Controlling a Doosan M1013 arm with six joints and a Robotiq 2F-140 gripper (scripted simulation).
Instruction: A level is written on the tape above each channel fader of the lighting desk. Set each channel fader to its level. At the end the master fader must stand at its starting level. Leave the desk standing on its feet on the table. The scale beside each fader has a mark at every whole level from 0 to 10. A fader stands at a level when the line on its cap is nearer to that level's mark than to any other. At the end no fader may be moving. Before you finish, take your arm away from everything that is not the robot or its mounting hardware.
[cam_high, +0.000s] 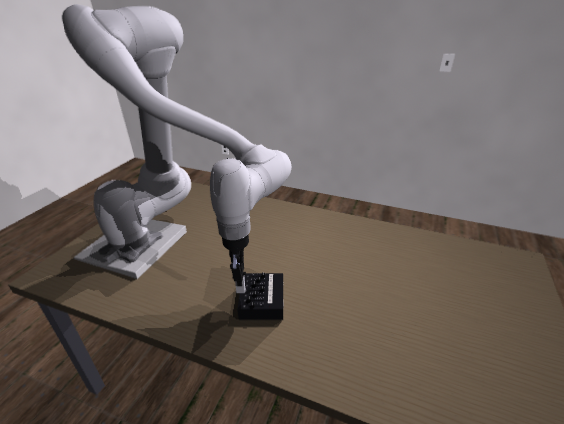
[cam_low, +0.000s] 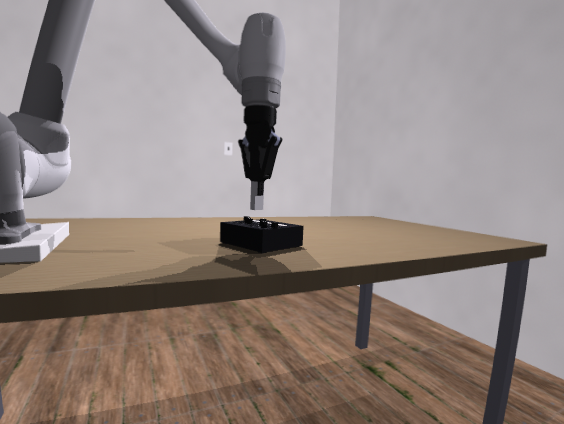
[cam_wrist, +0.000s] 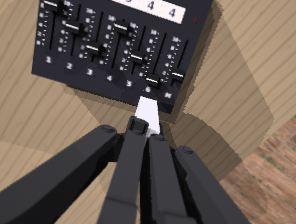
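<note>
Right now my hand is 2 cm short of the channel 6 fader cap, 1 cm to the right of it and 7 cm above it. Also, from my hand: channel 5 fader cap 3 cm ahead, 4 cm to the left, 7 cm below; master fader cap 4 cm ahead, 1 cm to the right, 7 cm below; channel 3 fader cap 1 cm ahead, 8 cm to the left, 7 cm below.
</note>
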